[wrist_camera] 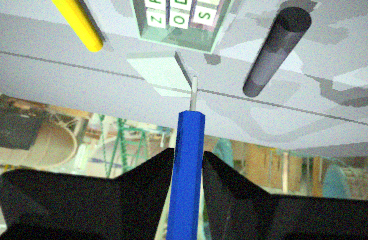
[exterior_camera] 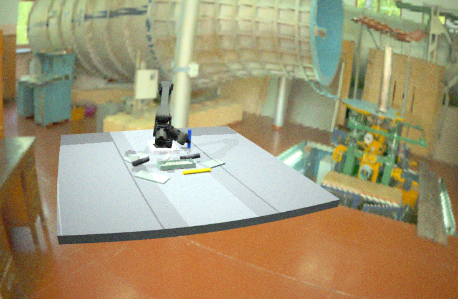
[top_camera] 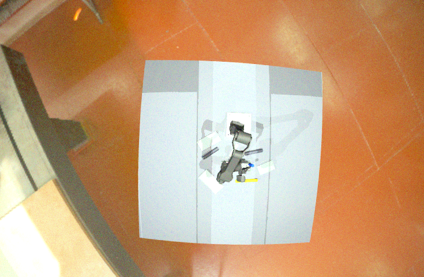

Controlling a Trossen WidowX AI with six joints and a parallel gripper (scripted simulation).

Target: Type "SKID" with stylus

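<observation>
Now: the white stick 90 mm behind my gripper tip, 90 mm to the right of it and 110 mm below it. From my gripper tip the other things lie so: blue stylus: 10 mm below; yellow cylinder: 120 mm ahead, 10 mm to the right, 110 mm below; card: 40 mm ahead, 130 mm to the left, 120 mm below.
</observation>
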